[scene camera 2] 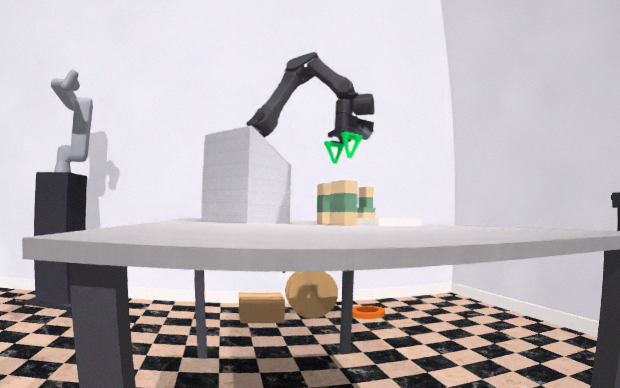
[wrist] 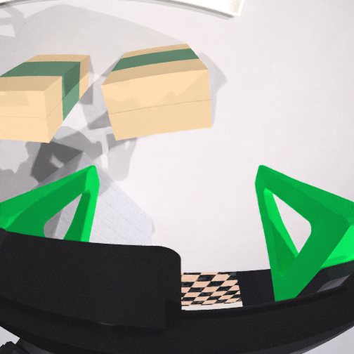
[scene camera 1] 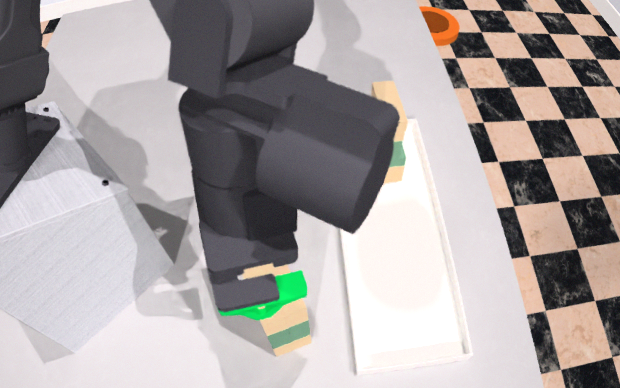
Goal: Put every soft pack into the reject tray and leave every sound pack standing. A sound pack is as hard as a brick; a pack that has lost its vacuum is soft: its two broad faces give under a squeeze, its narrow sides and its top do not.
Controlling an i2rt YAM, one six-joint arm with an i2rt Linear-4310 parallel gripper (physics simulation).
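My gripper has green fingers set wide apart and is open and empty, well above the packs. A beige pack with a green band stands upright. A second such pack stands near it; the arm hides it in scene camera 1. At the tray's far end is another pack, partly hidden by the arm; a low green-banded piece beside it in scene camera 2 is unclear. The white reject tray lies beyond the packs. Softness does not show.
The grey pedestal stands on the table on the side opposite the tray. An orange ring lies on the floor. A box and a round disc show below the table in scene camera 2.
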